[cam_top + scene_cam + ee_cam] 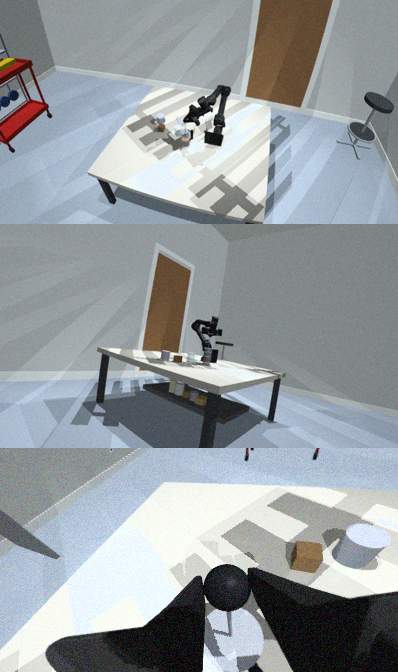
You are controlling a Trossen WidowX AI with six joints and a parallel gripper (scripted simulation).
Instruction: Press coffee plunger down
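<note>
The coffee press lies 20 mm behind my gripper tip, 20 mm to the right of it and 130 mm below it.
</note>
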